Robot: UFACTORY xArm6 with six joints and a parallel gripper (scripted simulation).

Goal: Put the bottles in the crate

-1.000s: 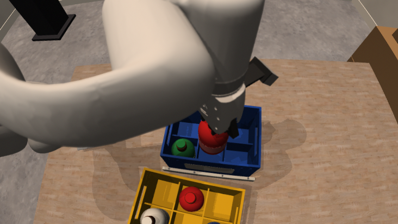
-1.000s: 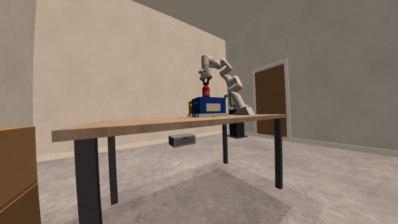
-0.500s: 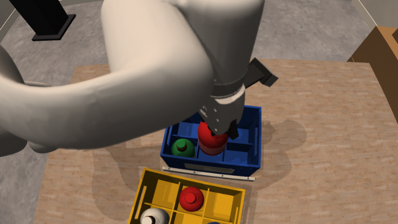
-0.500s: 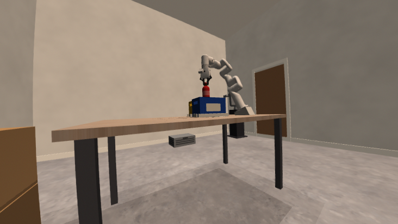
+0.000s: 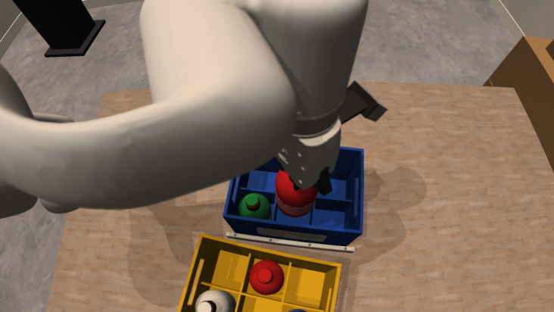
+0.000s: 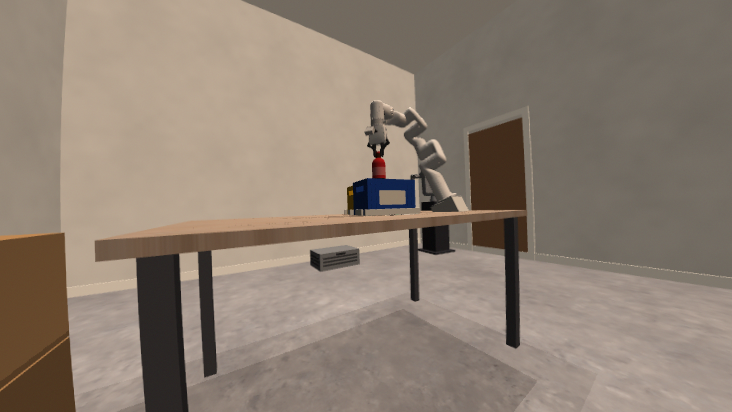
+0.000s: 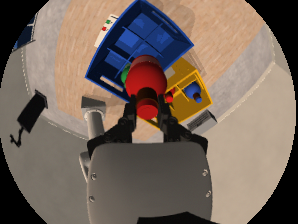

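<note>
My hand is 70 mm above the red bottle. Also, from my hand: yellow crate 250 mm below, 190 mm to the right, 50 mm behind; then green-capped bottle 250 mm below, 80 mm behind; then blue crate 250 mm below, 50 mm to the left.
</note>
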